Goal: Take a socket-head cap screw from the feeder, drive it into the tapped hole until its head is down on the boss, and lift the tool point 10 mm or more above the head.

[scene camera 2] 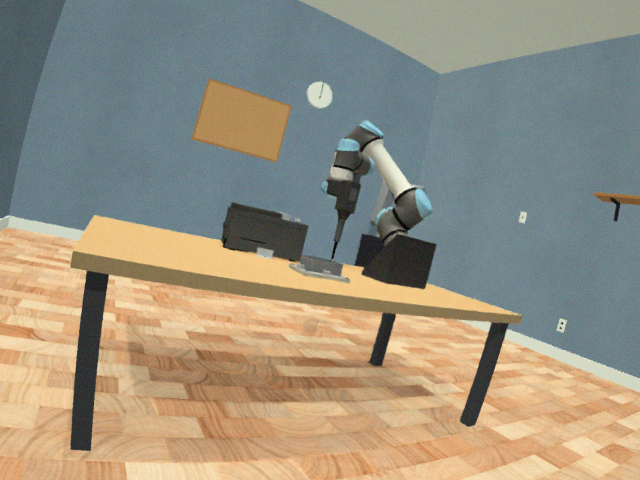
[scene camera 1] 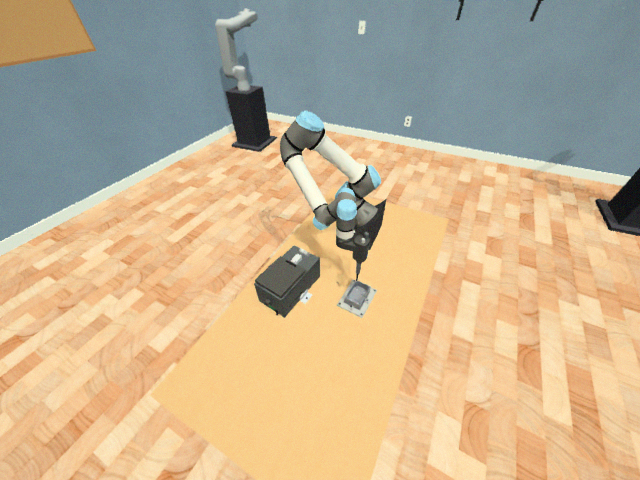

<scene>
The pictures show: a black screw feeder.
</scene>
